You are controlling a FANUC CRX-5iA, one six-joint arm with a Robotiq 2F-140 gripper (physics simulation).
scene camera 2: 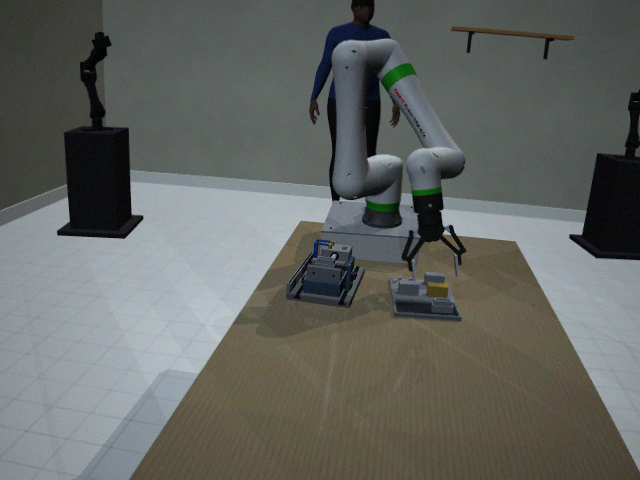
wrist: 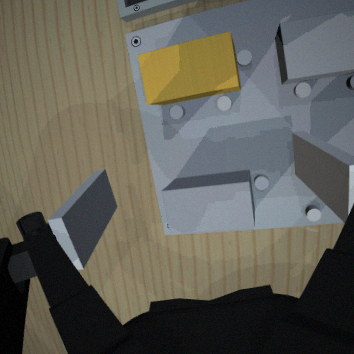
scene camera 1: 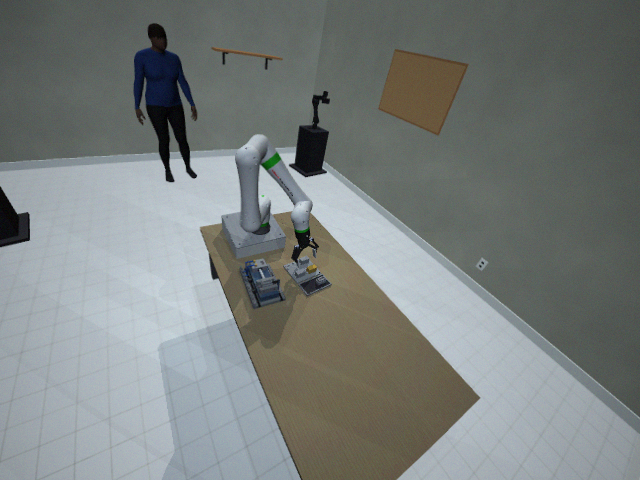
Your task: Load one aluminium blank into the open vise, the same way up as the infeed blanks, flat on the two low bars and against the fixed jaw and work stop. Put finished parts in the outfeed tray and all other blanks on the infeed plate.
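Seen in the pictures: gripper, fingertip midpoint: (scene camera 2: pixel 436 279) (wrist: pixel 199 171) (scene camera 1: pixel 306 261); arm's base at its link origin: (scene camera 2: pixel 381 221).
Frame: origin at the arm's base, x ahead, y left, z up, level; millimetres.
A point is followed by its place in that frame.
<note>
My gripper (scene camera 1: pixel 305 255) @(x 383, y 134, z -72 mm) (scene camera 2: pixel 435 267) @(x 383, y 134, z -72 mm) (wrist: pixel 199 171) @(x 383, y 134, z -72 mm) is open and empty above the back of the infeed plate (scene camera 1: pixel 290 267) @(x 353, y 26, z -101 mm) (wrist: pixel 285 215) @(x 330, y 83, z -101 mm). A grey blank (scene camera 2: pixel 434 277) @(x 374, y 130, z -71 mm) (wrist: pixel 209 207) @(x 359, y 132, z -65 mm) lies below, between the lines of the spread fingers. A second grey blank (scene camera 2: pixel 408 287) @(x 457, y 33, z -75 mm) (wrist: pixel 320 52) @(x 438, y 47, z -65 mm) and a yellow block (scene camera 1: pixel 311 269) @(x 461, y 111, z -69 mm) (scene camera 2: pixel 437 289) @(x 466, y 121, z -74 mm) (wrist: pixel 190 69) @(x 448, y 122, z -65 mm) also sit on the plate beside round pegs. The blue and grey vise (scene camera 1: pixel 264 281) (scene camera 2: pixel 323 286) @(x 511, y -228, z -61 mm) stands beside the plate; its low bars are too hidden to see. A grey part (scene camera 1: pixel 321 280) @(x 567, y 107, z -72 mm) (scene camera 2: pixel 442 305) @(x 569, y 115, z -81 mm) lies in the outfeed tray (scene camera 2: pixel 426 316) @(x 603, y 64, z -102 mm) (wrist: pixel 131 14) @(x 510, y 162, z -99 mm).
The vise base has raised rails. The robot's grey base block (scene camera 1: pixel 258 244) @(x 125, y -82, z -27 mm) (scene camera 2: pixel 361 244) @(x 127, y -84, z -53 mm) stands behind the vise and plate on the wooden table (scene camera 1: pixel 356 356) @(x 1037, y -55, z -109 mm) (scene camera 2: pixel 361 392) @(x 992, y -154, z -109 mm). A person (scene camera 1: pixel 161 77) (scene camera 2: pixel 336 46) stands behind the table on the floor.
</note>
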